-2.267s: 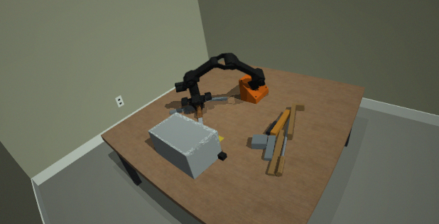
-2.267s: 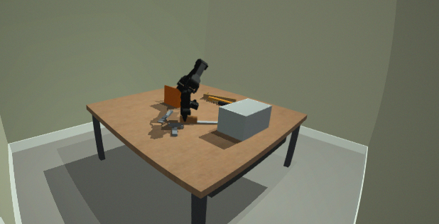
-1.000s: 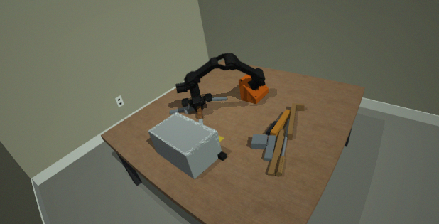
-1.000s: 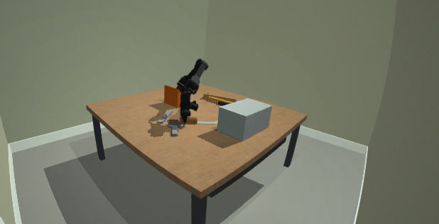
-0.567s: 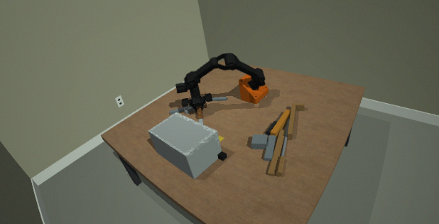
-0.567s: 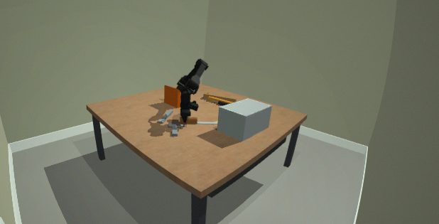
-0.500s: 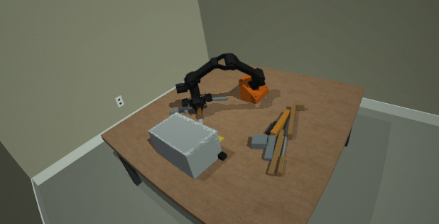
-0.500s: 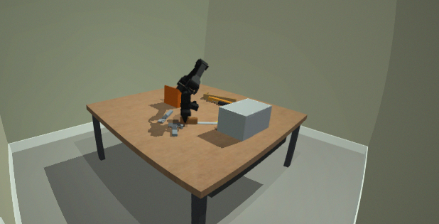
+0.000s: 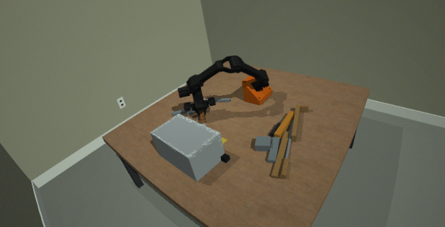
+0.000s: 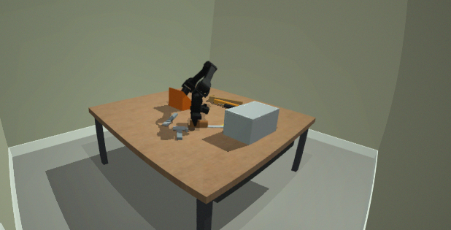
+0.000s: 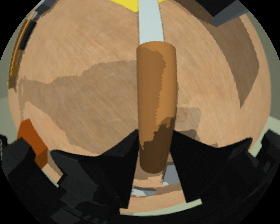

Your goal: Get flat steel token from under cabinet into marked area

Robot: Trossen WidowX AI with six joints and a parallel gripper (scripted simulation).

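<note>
Now: gripper tip 2 cm short of the grey t-piece and 13 cm to the left of it. The rest, counted from my gripper tip: grey block: 2 cm behind, 46 cm to the left, 1 cm above; then wooden stick: 3 cm behind, 57 cm to the left; then orange bar: 20 cm behind, 46 cm to the left, 1 cm above.
</note>
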